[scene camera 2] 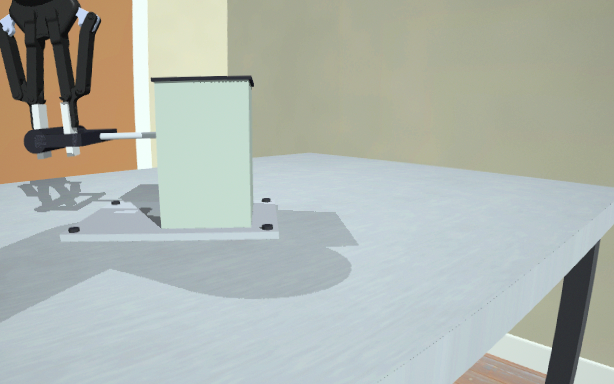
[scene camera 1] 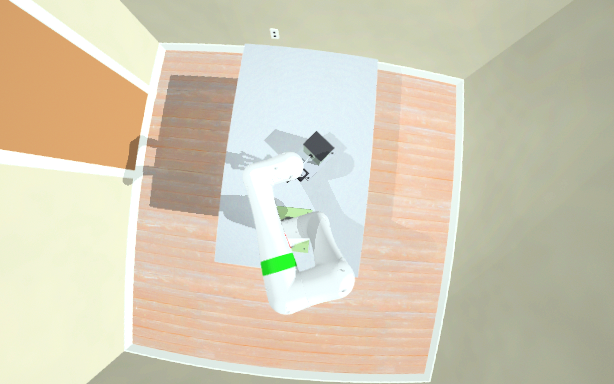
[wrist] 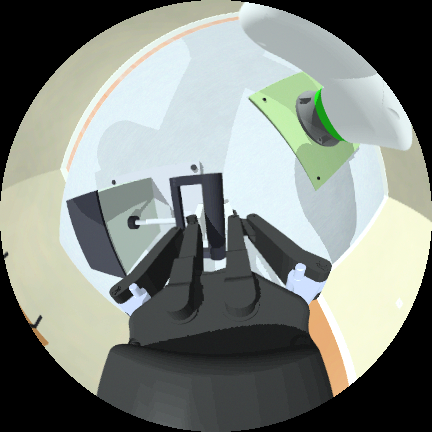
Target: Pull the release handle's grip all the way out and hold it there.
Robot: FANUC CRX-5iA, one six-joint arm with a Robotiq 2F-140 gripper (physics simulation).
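Observation:
The release handle's pale green housing [scene camera 1: 309,151] [scene camera 2: 205,155] [wrist: 115,215] has a dark top and stands upright on a light base plate [scene camera 2: 120,228]. A thin light rod [scene camera 2: 122,135] [wrist: 157,221] runs from its side to the dark, frame-shaped grip [scene camera 2: 36,141] [wrist: 213,195]. A long stretch of rod shows between housing and grip. My gripper [scene camera 2: 58,142] [wrist: 214,209] points down and is shut on the grip's outer bar, one fingertip on each side of it. The arm partly hides the gripper in scene camera 1.
The housing's base plate is bolted to the pale table [scene camera 1: 310,90] [scene camera 2: 425,240] [wrist: 210,75]. The arm's green mounting plate [scene camera 1: 301,246] [wrist: 280,95] is on the same table. An orange door panel [scene camera 1: 70,90] and room walls stand around it.

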